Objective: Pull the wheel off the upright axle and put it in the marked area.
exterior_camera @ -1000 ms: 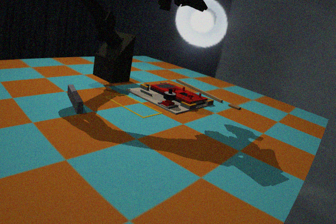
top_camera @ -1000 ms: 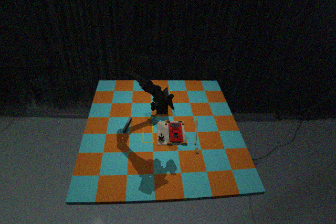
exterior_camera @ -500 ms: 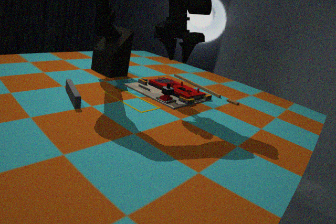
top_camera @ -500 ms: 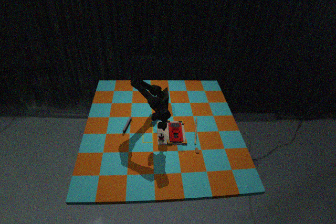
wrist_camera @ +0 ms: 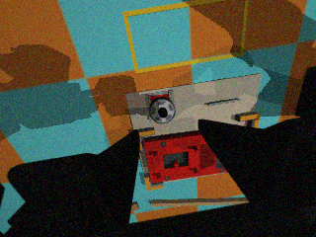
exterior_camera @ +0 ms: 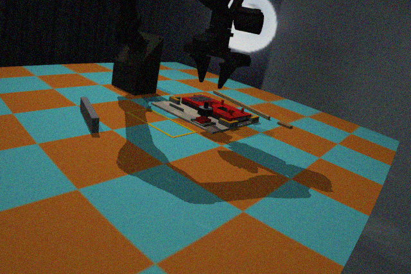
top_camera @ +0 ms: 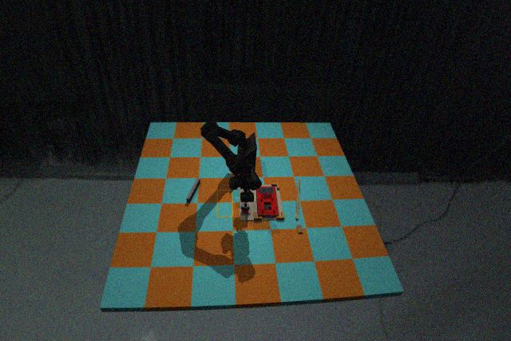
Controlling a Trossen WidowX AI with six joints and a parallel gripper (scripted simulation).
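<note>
Now: gripper tip 70 mm above the wheel. From my gripper tip the other things lie so: small wooden block (150 mm ahead, 250 mm to the left, 110 mm below); axle (80 mm below); grey fixture plate (50 mm behind, 110 mm to the left, 100 mm below).
</note>
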